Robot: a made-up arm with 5 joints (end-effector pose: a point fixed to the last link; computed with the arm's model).
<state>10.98 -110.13 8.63 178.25 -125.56</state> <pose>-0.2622 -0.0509 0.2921 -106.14 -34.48 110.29</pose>
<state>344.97 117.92 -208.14 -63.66 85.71</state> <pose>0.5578 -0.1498 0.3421 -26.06 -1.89 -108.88</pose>
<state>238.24 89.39 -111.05 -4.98 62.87</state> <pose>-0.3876 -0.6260 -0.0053 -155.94 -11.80 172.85</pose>
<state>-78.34 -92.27 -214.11 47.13 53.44</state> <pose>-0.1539 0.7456 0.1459 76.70 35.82 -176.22</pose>
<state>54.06 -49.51 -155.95 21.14 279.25</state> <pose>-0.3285 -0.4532 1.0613 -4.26 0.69 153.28</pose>
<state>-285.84 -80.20 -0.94 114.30 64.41</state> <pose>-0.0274 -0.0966 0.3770 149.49 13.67 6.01</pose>
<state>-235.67 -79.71 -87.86 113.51 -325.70</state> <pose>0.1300 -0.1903 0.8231 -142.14 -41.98 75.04</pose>
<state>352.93 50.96 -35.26 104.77 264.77</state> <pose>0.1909 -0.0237 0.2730 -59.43 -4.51 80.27</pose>
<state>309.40 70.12 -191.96 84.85 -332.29</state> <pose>0.5015 -0.6105 0.6034 -160.70 -32.19 -83.93</pose>
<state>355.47 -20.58 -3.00 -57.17 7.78</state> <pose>0.2440 -0.0193 0.6506 -140.27 -77.94 -44.89</pose>
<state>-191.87 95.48 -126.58 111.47 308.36</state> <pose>-0.4835 0.1016 -0.0730 -102.21 37.72 -109.41</pose>
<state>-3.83 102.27 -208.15 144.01 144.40</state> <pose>0.6431 -0.0431 0.1782 155.44 -30.14 -141.52</pose>
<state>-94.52 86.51 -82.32 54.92 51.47</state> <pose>-0.0319 -0.4041 -0.1170 127.41 32.31 -162.28</pose>
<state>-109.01 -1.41 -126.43 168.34 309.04</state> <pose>-0.0792 -0.2299 0.8506 -146.44 24.15 -50.67</pose>
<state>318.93 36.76 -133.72 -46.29 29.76</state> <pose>0.4373 -0.3810 0.9337 -20.34 -31.29 174.44</pose>
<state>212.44 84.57 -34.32 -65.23 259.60</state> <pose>-0.3270 -0.2078 0.0100 165.26 2.67 -47.51</pose>
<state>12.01 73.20 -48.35 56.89 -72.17</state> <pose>0.2419 0.0515 0.0210 -98.67 17.64 99.36</pose>
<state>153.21 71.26 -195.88 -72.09 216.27</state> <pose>-0.4265 0.2154 0.7466 -10.07 -13.40 -169.33</pose>
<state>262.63 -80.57 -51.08 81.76 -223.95</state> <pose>0.0083 0.0641 0.7512 -140.51 33.41 138.87</pose>
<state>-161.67 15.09 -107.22 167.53 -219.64</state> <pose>-0.3407 -0.1129 0.7009 112.21 -48.18 91.41</pose>
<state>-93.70 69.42 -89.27 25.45 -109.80</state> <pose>-0.0430 -0.6650 0.0670 -174.73 -1.89 16.01</pose>
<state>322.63 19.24 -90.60 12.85 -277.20</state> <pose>0.5298 -0.4046 0.7386 -121.69 -6.14 -123.59</pose>
